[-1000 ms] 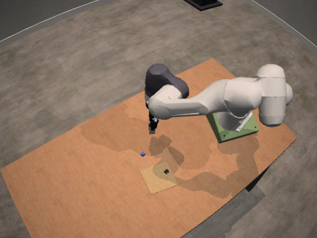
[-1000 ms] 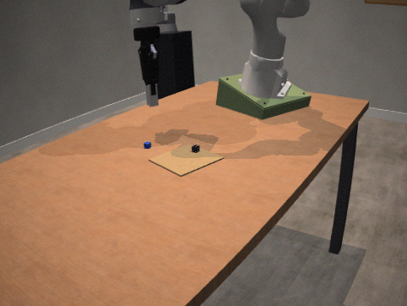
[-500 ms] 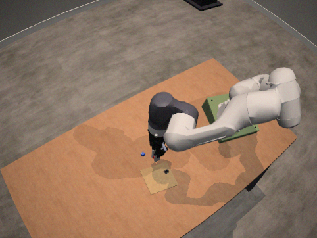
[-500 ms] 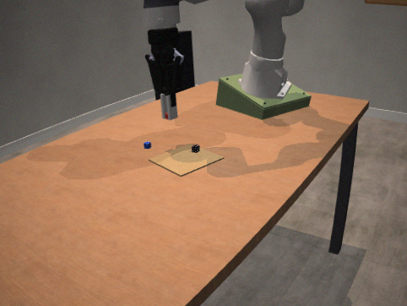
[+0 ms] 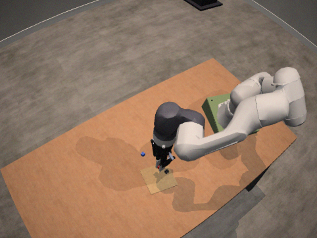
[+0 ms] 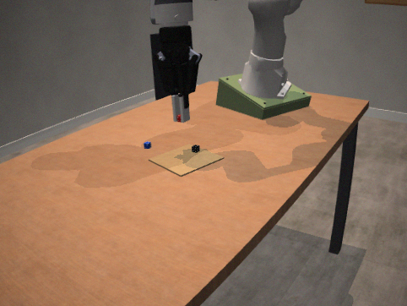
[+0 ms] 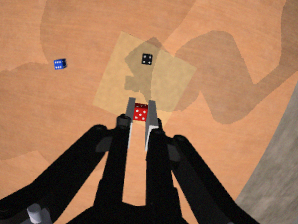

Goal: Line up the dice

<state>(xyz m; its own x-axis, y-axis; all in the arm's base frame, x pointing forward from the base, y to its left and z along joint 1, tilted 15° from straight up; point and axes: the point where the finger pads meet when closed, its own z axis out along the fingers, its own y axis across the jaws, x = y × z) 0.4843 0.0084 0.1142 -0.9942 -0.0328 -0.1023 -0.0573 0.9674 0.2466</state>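
Now: hand 14 cm above the tan mat. Round my hand: red die 3 cm below; then blue die 1 cm behind, 15 cm to the right, 13 cm below; then black die 5 cm behind, 13 cm below.
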